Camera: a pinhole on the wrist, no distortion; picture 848 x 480 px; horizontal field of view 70.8 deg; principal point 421.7 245.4 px. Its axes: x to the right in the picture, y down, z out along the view. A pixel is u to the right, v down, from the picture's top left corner.
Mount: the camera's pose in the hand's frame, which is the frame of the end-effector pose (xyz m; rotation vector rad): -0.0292 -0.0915 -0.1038 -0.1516 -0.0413 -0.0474
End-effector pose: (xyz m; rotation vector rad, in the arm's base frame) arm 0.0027 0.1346 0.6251 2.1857 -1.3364 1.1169
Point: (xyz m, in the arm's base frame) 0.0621 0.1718 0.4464
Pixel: 140 249
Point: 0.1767 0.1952 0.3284
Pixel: 101 32
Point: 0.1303 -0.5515 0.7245
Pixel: outside the picture
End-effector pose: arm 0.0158 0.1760 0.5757 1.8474 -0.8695 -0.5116
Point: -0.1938 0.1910 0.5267
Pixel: 175 392
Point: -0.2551 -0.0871 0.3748
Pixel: 495 233
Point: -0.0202 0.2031 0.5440
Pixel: 363 457
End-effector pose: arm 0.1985 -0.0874 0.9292 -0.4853 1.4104 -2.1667
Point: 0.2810 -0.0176 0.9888
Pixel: 80 288
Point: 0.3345 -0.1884 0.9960
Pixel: 398 347
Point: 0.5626 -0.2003 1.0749
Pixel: 189 242
